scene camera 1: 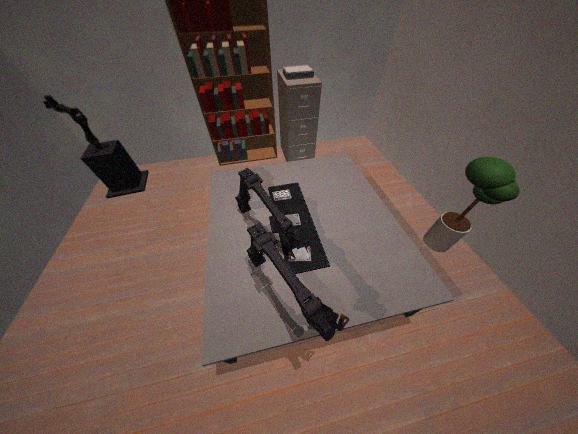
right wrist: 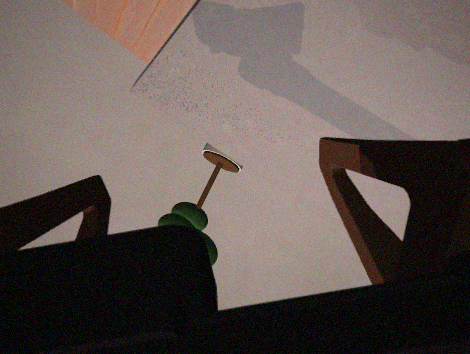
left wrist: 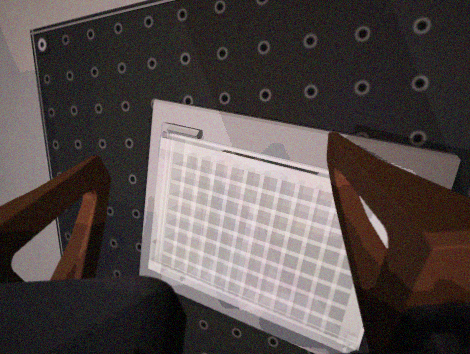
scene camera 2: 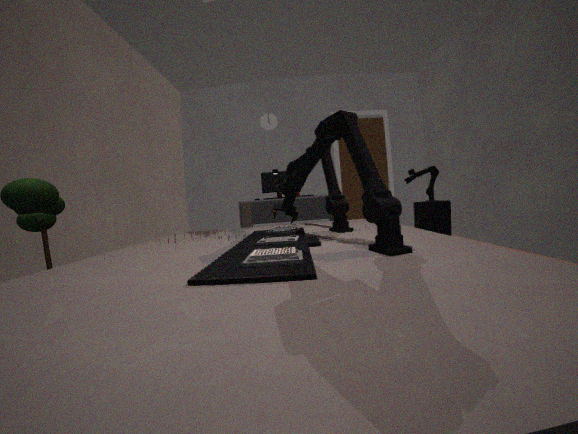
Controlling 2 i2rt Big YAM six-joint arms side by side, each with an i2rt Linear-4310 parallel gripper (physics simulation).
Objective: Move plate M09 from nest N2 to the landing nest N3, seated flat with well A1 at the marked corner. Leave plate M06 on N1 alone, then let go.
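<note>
Plate M09 (scene camera 1: 302,254) (left wrist: 250,225), with its grid of wells, lies in its pale nest frame (left wrist: 192,114) at the board's near end in scene camera 1. Its label cannot be read. My left gripper (scene camera 1: 291,255) (scene camera 2: 285,217) (left wrist: 212,156) is open above it, one finger left of the nest and one overlapping the plate's right side in the wrist view. Plate M06 (scene camera 1: 281,194) (scene camera 2: 274,251) sits in the nest at the other end. The middle nest (scene camera 1: 296,219) (scene camera 2: 278,240) shows no plate; its marked corner cannot be told. My right gripper (scene camera 1: 342,321) (right wrist: 213,169) is open and empty, far from the board.
The black holed board (scene camera 1: 315,240) (scene camera 2: 225,275) (left wrist: 90,90) lies on the grey table (scene camera 1: 400,270). The left forearm partly covers its middle in scene camera 1. The right gripper is near the table's front edge. A potted plant (scene camera 1: 447,232) and a bookshelf stand beyond the table.
</note>
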